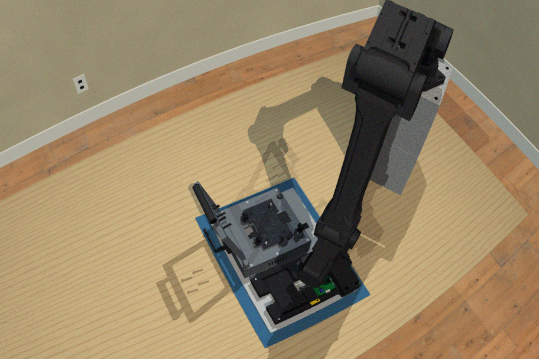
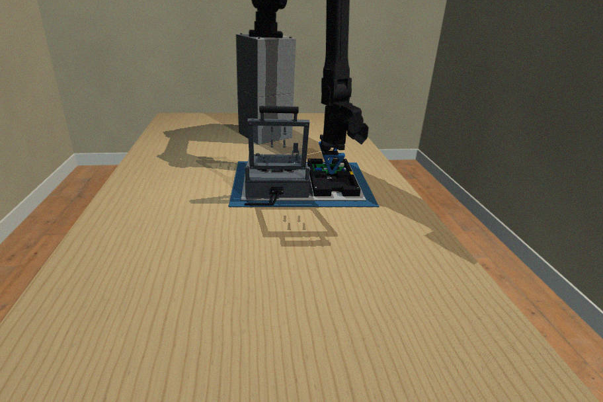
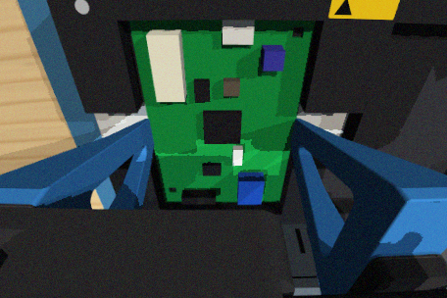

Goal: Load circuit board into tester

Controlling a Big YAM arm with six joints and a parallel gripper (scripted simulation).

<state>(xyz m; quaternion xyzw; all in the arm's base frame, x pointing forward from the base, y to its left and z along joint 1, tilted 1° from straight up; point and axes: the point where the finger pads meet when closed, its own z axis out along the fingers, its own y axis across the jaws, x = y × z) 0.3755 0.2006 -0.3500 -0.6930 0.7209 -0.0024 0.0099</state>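
My hand is right at the green circuit board. Also, from my hand: grey tester (80 mm ahead, 140 mm to the right, 90 mm above); then black latch hook (10 mm behind, 110 mm to the right, 60 mm above); then lid (180 mm ahead, 180 mm to the right, 160 mm above).
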